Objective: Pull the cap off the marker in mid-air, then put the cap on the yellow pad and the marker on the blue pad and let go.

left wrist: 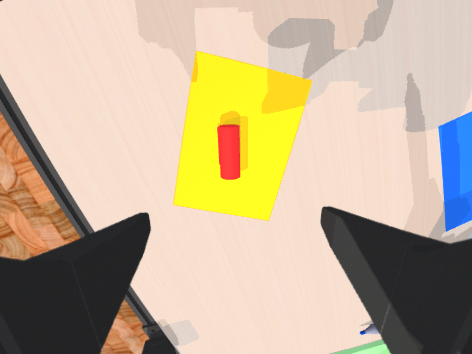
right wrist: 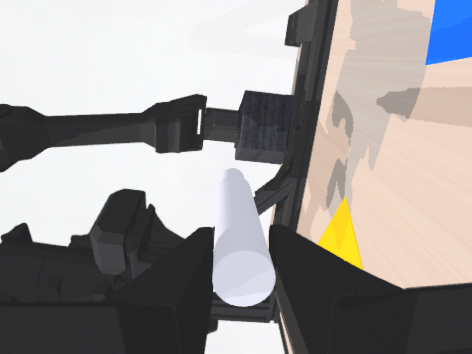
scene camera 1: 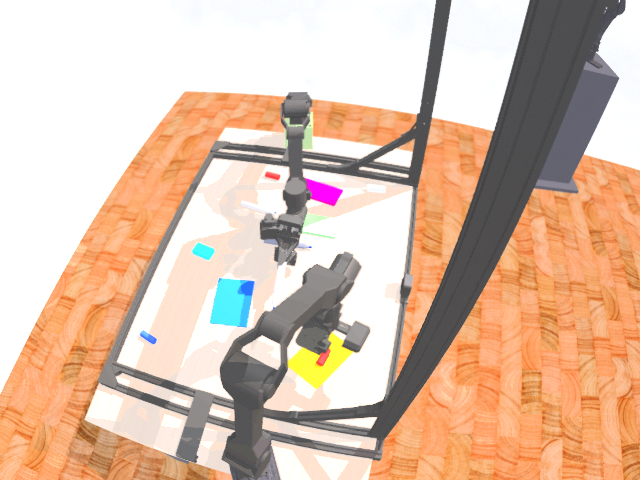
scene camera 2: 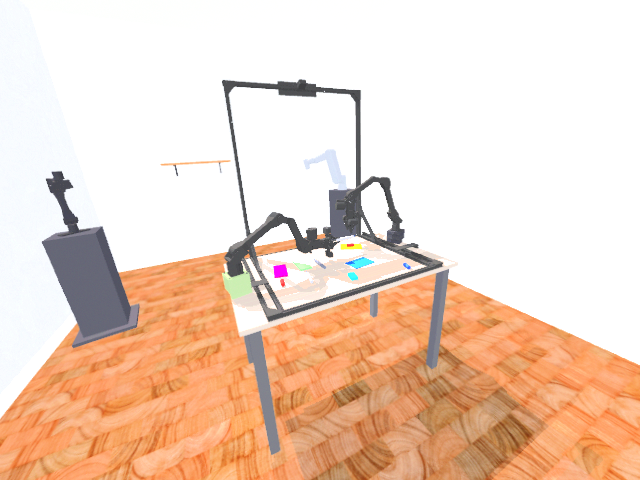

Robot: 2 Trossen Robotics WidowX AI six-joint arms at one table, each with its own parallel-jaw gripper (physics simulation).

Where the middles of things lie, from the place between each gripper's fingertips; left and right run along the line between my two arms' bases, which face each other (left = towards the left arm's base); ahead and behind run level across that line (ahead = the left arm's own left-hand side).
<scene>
Now: right hand 14 cm short of the blue pad (scene camera 1: 232,302), 12 cm above it and 4 cm to the right of it. Round my right hand: yellow pad (scene camera 1: 303,363) (19 cm to the left, 12 cm below, 11 cm behind).
Right now the yellow pad is 1 cm ahead of my left hand, 1 cm to the left of it and 11 cm below it. Round my left hand: blue pad 26 cm ahead, 14 cm to the right, 11 cm below.
</scene>
